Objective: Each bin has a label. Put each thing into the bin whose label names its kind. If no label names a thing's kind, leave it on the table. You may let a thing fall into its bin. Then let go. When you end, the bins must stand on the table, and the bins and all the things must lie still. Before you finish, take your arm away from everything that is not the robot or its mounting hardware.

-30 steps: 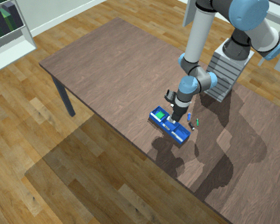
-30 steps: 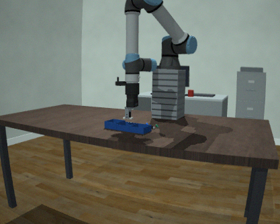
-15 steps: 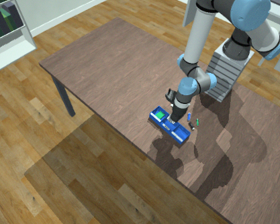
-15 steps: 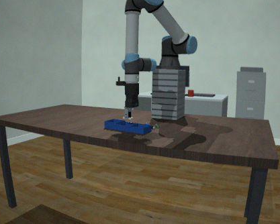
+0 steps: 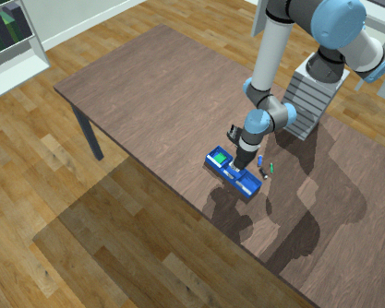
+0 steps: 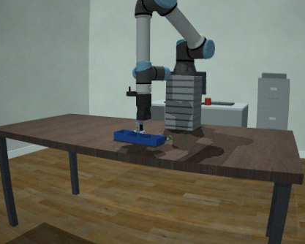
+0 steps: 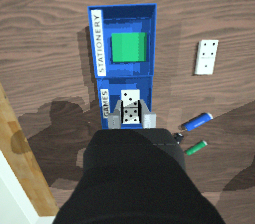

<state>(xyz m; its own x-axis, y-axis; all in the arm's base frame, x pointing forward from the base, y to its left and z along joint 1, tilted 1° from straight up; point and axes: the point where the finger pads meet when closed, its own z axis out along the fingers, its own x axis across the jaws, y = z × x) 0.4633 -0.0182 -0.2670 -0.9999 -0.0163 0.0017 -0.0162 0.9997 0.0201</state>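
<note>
Now: hand 10 mm short of the blue three-part bin and 40 mm above it. Round my hand: blue cylinder (130 mm behind, 40 mm to the left, 60 mm below); black cylinder (90 mm behind, 90 mm to the left, 60 mm below); green block (80 mm to the right, 50 mm below).
</note>
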